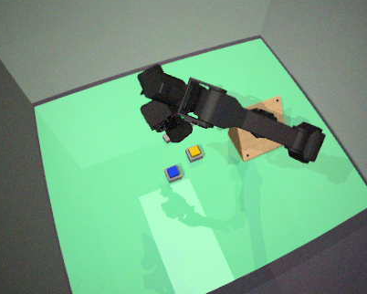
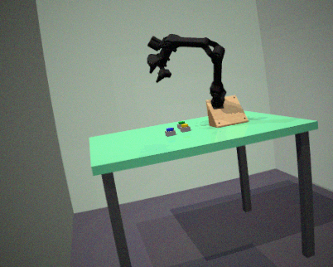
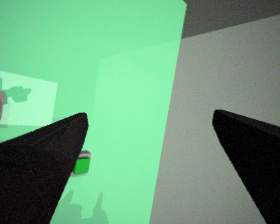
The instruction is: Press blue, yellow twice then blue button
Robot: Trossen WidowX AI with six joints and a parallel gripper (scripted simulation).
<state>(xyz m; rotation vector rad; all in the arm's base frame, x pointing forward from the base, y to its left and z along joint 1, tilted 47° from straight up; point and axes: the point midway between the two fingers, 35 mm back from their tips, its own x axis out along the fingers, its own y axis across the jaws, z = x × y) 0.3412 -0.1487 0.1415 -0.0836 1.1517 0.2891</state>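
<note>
My gripper tip is now 3 cm past the blue button, 8 cm to the right of it and 29 cm above it. Also, from my gripper tip: green button (14 cm behind, 10 cm to the right, 29 cm below).
</note>
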